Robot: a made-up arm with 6 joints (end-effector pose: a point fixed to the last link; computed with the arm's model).
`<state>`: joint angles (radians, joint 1 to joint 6).
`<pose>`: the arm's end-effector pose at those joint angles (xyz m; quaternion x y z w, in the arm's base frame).
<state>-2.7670 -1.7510 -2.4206 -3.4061 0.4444 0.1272</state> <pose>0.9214 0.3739 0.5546 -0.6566 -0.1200 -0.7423 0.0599</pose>
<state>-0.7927 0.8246 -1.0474 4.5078 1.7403 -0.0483</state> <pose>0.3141 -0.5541 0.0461 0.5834 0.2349 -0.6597 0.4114</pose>
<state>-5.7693 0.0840 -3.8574 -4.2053 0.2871 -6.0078</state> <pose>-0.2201 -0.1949 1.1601 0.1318 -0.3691 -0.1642 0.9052</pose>
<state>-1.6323 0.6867 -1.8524 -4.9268 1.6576 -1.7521</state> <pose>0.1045 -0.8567 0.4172 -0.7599 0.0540 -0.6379 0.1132</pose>
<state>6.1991 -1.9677 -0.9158 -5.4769 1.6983 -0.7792</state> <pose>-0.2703 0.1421 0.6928 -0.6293 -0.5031 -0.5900 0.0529</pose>
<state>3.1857 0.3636 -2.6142 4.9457 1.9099 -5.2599</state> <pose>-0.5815 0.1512 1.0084 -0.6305 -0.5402 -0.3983 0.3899</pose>
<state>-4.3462 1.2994 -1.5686 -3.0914 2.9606 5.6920</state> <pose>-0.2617 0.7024 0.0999 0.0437 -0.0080 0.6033 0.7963</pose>
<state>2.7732 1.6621 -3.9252 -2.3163 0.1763 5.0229</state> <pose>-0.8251 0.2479 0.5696 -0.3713 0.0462 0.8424 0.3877</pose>
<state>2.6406 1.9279 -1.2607 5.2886 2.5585 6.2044</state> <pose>-0.0594 0.2062 -0.2268 -0.2807 0.0224 0.1197 0.9520</pose>
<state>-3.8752 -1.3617 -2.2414 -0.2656 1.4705 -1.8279</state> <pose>0.4861 -0.3893 0.9703 0.1562 -0.4658 -0.8530 0.1760</pose>
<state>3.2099 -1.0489 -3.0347 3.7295 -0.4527 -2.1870</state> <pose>0.7234 -0.0462 0.9096 0.2675 0.1297 0.6482 0.7011</pose>
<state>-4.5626 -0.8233 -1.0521 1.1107 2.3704 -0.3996</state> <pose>-0.1852 0.0869 0.7707 -0.1614 -0.8539 0.4398 0.2268</pose>
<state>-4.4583 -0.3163 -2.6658 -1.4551 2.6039 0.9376</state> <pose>0.1907 -0.0281 1.0852 -0.9308 0.2497 -0.2495 0.0951</pose>
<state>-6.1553 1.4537 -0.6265 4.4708 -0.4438 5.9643</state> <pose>0.0806 0.1782 -0.1312 -0.4501 -0.7519 0.0724 0.4763</pose>
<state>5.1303 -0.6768 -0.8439 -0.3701 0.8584 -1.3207</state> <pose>0.1527 -0.3769 0.7054 0.9205 0.1461 -0.0566 0.3579</pose>
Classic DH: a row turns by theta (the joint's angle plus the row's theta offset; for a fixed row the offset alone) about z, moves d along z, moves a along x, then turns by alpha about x. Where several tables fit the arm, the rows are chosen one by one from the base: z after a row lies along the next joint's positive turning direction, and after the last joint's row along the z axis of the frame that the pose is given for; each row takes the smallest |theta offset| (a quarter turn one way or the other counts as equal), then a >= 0, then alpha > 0; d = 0 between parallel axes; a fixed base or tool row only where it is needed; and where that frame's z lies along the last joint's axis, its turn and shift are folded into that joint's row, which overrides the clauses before.
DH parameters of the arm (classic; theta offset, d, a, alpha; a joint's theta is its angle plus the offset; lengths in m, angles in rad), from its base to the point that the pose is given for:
joint 1: 0 0.285 0 -1.5708
joint 2: -1.3841 0 0.4417 0
joint 3: 1.3841 0 0.096 -1.5708
joint 4: 0 0.424 0 1.5708
joint 5: 0 0 0.118 -1.5708
joint 6: 0 0.151 0 0

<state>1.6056 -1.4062 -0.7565 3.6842 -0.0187 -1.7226</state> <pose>-0.0646 0.0626 0.7504 -0.4704 0.0803 0.1878 0.8585</pose>
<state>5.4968 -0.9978 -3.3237 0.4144 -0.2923 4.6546</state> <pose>-0.6844 0.5965 0.5717 -0.6358 -0.1880 0.4314 0.6119</pose>
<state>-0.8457 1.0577 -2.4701 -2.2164 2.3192 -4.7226</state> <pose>0.4524 -0.7405 0.5706 -0.0986 -0.4679 0.1165 0.8705</pose>
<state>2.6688 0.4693 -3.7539 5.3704 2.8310 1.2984</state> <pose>-0.1434 0.2142 0.9482 -0.9552 -0.2135 0.0472 0.1997</pose>
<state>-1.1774 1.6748 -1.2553 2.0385 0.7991 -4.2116</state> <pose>0.1254 -0.2419 -0.4461 0.8583 0.3842 0.3399 0.0152</pose>
